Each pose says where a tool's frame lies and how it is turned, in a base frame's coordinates. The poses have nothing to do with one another.
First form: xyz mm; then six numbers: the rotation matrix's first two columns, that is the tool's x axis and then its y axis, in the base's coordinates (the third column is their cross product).
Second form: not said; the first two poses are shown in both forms.
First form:
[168, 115, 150, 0.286, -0.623, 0.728, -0.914, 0.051, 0.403]
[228, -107, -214, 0.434, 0.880, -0.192, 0.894, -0.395, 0.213]
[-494, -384, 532, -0.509, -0.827, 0.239, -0.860, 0.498, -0.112]
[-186, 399, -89, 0.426, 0.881, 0.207, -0.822, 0.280, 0.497]
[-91, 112, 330, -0.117, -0.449, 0.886, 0.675, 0.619, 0.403]
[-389, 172, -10, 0.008, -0.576, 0.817, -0.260, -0.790, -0.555]
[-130, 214, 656, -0.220, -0.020, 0.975, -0.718, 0.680, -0.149]
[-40, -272, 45, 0.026, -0.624, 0.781, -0.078, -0.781, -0.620]
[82, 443, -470, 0.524, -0.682, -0.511, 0.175, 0.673, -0.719]
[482, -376, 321, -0.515, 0.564, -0.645, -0.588, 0.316, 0.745]
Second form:
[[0.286, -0.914, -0.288, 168], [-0.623, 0.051, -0.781, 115], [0.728, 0.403, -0.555, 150], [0, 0, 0, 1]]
[[0.434, 0.894, 0.112, 228], [0.880, -0.395, -0.264, -107], [-0.192, 0.213, -0.958, -214], [0, 0, 0, 1]]
[[-0.509, -0.860, -0.026, -494], [-0.827, 0.498, -0.263, -384], [0.239, -0.112, -0.965, 532], [0, 0, 0, 1]]
[[0.426, -0.822, 0.380, -186], [0.881, 0.280, -0.382, 399], [0.207, 0.497, 0.843, -89], [0, 0, 0, 1]]
[[-0.117, 0.675, -0.729, -91], [-0.449, 0.619, 0.645, 112], [0.886, 0.403, 0.231, 330], [0, 0, 0, 1]]
[[0.008, -0.260, 0.965, -389], [-0.576, -0.790, -0.208, 172], [0.817, -0.555, -0.156, -10], [0, 0, 0, 1]]
[[-0.220, -0.718, -0.660, -130], [-0.020, 0.680, -0.733, 214], [0.975, -0.149, -0.164, 656], [0, 0, 0, 1]]
[[0.026, -0.078, 0.997, -40], [-0.624, -0.781, -0.045, -272], [0.781, -0.620, -0.069, 45], [0, 0, 0, 1]]
[[0.524, 0.175, 0.834, 82], [-0.682, 0.673, 0.287, 443], [-0.511, -0.719, 0.472, -470], [0, 0, 0, 1]]
[[-0.515, -0.588, 0.624, 482], [0.564, 0.316, 0.763, -376], [-0.645, 0.745, 0.169, 321], [0, 0, 0, 1]]

